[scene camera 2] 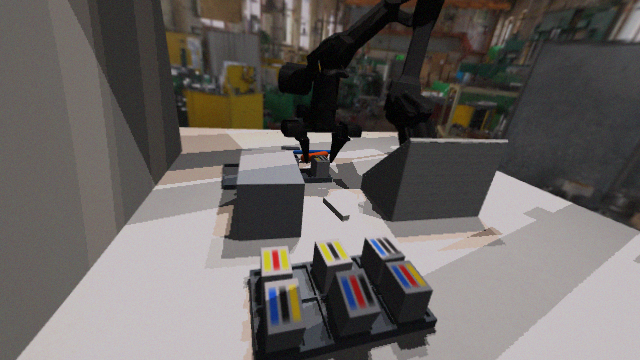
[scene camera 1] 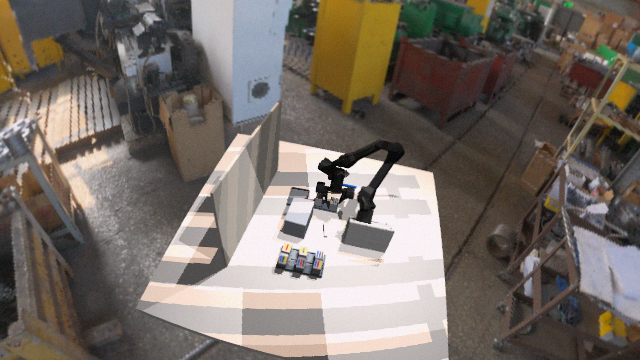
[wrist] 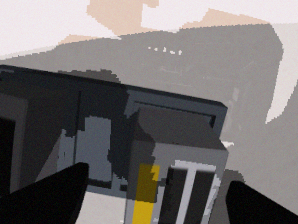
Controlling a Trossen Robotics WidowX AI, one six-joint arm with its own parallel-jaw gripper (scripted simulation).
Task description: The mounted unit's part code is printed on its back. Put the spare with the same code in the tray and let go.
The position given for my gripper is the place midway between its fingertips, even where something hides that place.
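Observation:
A grey block (wrist: 177, 161) is in sight. I also see a tall grey panel (scene camera 2: 96, 127), and it is the same tall grey panel (scene camera 1: 238, 192) that I can see there too. As for my gripper (scene camera 2: 318, 162), it is open and holds nothing, and I see the gripper (wrist: 159, 182) as well.

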